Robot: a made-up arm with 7 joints. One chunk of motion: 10 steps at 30 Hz.
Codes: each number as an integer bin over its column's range. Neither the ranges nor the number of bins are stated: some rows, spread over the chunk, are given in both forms.
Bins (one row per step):
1: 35 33 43 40 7 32 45
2: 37 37 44 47 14 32 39
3: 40 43 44 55 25 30 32
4: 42 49 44 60 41 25 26
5: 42 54 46 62 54 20 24
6: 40 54 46 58 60 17 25
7: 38 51 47 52 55 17 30
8: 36 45 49 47 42 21 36
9: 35 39 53 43 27 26 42
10: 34 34 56 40 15 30 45
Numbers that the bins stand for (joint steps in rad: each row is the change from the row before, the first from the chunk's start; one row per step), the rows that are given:
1: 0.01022 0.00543 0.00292 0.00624 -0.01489 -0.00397 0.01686
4: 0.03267 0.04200 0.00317 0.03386 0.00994 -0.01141 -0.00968
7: 0.01984 0.04657 0.00394 0.02281 0.02016 -0.01992 -0.00410
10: 0.00702 0.00771 0.00622 0.00624 -0.00905 -0.00610 0.01686
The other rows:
2: 0.01663 0.01457 0.00317 0.01590 -0.00978 -0.00397 0.00848
3: 0.02625 0.02829 0.00317 0.02695 -0.00175 -0.00610 -0.00130
5: 0.03267 0.05343 0.00368 0.03662 0.01943 -0.01673 -0.01248
6: 0.02625 0.05343 0.00368 0.03110 0.02381 -0.01992 -0.01108
8: 0.01343 0.03286 0.00444 0.01590 0.01067 -0.01567 0.00429
9: 0.01022 0.01914 0.00546 0.01038 -0.00029 -0.01035 0.01267

